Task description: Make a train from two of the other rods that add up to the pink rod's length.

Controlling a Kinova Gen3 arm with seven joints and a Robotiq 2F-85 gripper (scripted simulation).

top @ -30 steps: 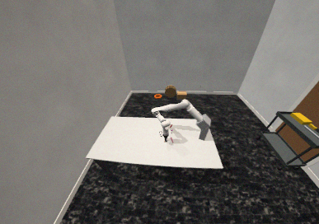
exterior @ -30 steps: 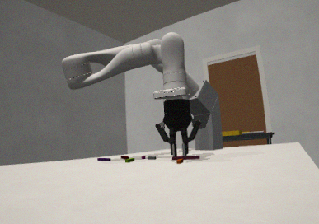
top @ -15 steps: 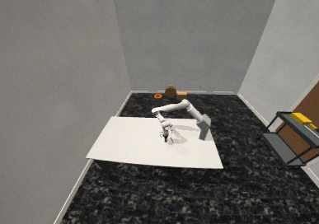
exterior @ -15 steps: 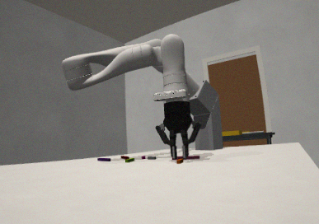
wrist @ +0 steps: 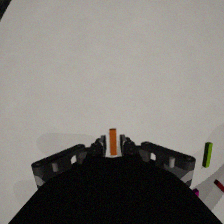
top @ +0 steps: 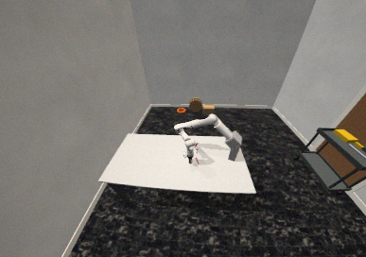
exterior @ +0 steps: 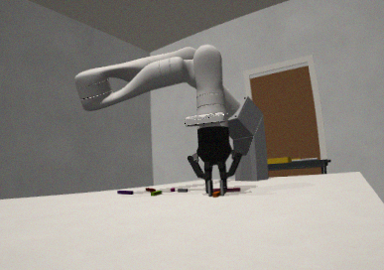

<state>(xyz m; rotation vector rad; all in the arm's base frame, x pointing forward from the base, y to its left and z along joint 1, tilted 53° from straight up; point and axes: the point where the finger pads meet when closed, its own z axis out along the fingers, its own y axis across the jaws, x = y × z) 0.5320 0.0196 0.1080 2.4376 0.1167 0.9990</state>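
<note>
The orange rod is 2 cm below my hand. Round my hand: pink rod 9 cm behind, 2 cm below, 1 cm to the left; grey rod 14 cm behind, 11 cm to the right, 2 cm below; lime rod 17 cm to the right, 7 cm behind, 2 cm below.
</note>
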